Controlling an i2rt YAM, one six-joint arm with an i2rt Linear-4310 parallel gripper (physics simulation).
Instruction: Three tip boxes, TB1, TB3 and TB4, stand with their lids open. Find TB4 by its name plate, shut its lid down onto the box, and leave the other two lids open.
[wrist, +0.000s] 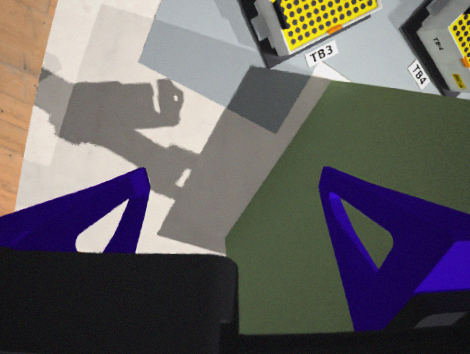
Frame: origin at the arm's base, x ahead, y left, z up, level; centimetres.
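Seen in the pictures: gripper, fingertip midpoint: (234, 177).
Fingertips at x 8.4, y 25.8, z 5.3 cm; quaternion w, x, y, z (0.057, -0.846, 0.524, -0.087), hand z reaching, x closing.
Note:
Offsets run from my fingertips to a thing's top centre. "*": to the spot under its first point. Level surfaces: height alone.
The TB4 box @(* dy -25.7, dx +20.7, dz -22.0 cm) (442, 57) is at the upper right edge of the wrist view, cut off by the frame, with part of its yellow tip rack showing. Its white name plate @(* dy -26.1, dx +18.1, dz -24.6 cm) (419, 74) reads TB4 and lies at the box's lower left. The TB3 box @(* dy -6.0, dx +14.5, dz -19.1 cm) (320, 22) is at the top, right of centre, with its name plate @(* dy -10.1, dx +13.1, dz -24.6 cm) (322, 53) below it. The lids of both boxes are outside the view. TB1 does not show. My gripper (234, 177) is open and empty, with its blue fingers wide apart, nearer the camera and below both boxes in the view.
The boxes stand on a grey-blue mat @(dz -24.8 cm) (200, 65). A dark green surface (280, 225) covers the lower right. A pale table top @(dz -25.1 cm) (115, 30) with the arm's shadow on it is at the left, and a wooden floor (22, 90) runs along the far left.

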